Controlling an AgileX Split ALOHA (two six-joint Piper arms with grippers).
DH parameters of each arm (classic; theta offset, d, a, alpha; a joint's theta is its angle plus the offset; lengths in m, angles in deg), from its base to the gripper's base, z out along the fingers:
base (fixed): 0 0 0 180
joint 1: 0 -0.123 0 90
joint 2: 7.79 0 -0.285 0
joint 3: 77.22 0 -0.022 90
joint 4: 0 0.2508 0 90
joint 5: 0 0 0.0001 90
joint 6: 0 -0.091 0 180
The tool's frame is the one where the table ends.
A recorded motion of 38 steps. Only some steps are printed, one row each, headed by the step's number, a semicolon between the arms.
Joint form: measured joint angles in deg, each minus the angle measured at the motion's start. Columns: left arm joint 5, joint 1, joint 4, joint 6, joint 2, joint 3; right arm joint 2, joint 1, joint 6, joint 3, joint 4, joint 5.
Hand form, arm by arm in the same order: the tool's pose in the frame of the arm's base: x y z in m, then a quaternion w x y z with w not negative. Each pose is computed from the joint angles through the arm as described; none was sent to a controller.
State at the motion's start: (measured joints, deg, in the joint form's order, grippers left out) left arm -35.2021 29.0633 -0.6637 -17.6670 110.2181 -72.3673; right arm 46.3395 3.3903 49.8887 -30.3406 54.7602 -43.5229
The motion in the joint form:
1: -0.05 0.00 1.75 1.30 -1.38 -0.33; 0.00 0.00 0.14 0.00 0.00 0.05
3: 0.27 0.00 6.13 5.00 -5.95 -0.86; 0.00 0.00 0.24 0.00 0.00 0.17
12: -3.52 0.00 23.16 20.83 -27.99 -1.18; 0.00 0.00 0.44 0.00 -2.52 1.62
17: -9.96 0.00 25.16 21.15 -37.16 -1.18; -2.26 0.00 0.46 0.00 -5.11 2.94
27: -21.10 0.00 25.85 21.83 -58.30 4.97; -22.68 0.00 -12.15 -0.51 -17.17 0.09
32: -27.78 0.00 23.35 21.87 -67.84 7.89; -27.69 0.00 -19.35 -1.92 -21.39 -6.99
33: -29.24 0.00 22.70 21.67 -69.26 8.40; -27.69 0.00 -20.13 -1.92 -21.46 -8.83
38: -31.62 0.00 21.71 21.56 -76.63 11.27; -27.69 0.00 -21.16 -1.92 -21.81 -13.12
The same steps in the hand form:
1: 0.3415 -0.1886 0.1834 0.20398 0.38393 0.90041 -0.01571; 0.1440 0.0428 0.2796 0.42314 -0.13151 0.86420 0.23838
3: 0.3400 -0.1832 0.2173 0.25285 0.37339 0.89255 0.00017; 0.1442 0.0426 0.2796 0.42403 -0.13176 0.86399 0.23740
12: 0.2896 -0.1360 0.3567 0.42817 0.28885 0.85443 0.05643; 0.1453 0.0396 0.2782 0.42778 -0.13984 0.86731 0.21265
17: 0.2504 -0.1085 0.3978 0.45478 0.26549 0.84677 0.07534; 0.1401 0.0370 0.2823 0.44716 -0.15188 0.86188 0.18476
27: 0.1509 -0.0470 0.4308 0.48771 0.21185 0.84308 0.08050; 0.0745 0.0339 0.3115 0.54288 -0.15261 0.81630 0.12506
32: 0.1039 -0.0220 0.4278 0.48358 0.18783 0.85274 0.06081; 0.0512 0.0357 0.3135 0.52719 -0.14596 0.82626 0.13438
33: 0.0967 -0.0185 0.4256 0.47833 0.18614 0.85631 0.05733; 0.0496 0.0367 0.3113 0.51346 -0.14656 0.83349 0.14201
38: 0.0653 -0.0019 0.4180 0.49190 0.17495 0.85174 0.04432; 0.0456 0.0387 0.3062 0.48147 -0.15353 0.84904 0.15407

